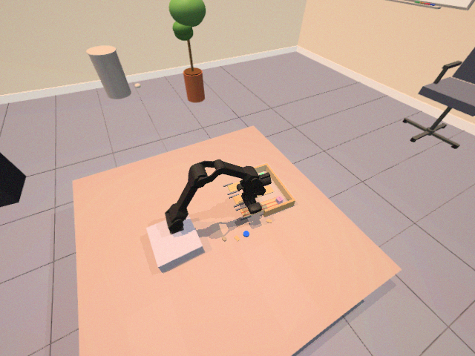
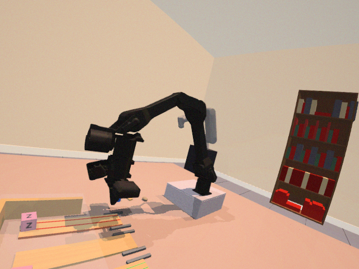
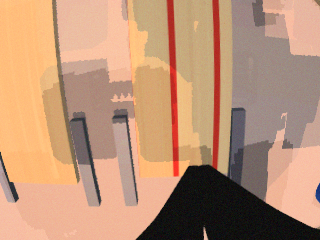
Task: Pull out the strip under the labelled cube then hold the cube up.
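The strip lies 9 cm ahead of my gripper tip and 5 cm below it. Also, from my gripper tip: blue disc (12 cm to the right, 6 cm behind, 5 cm below).
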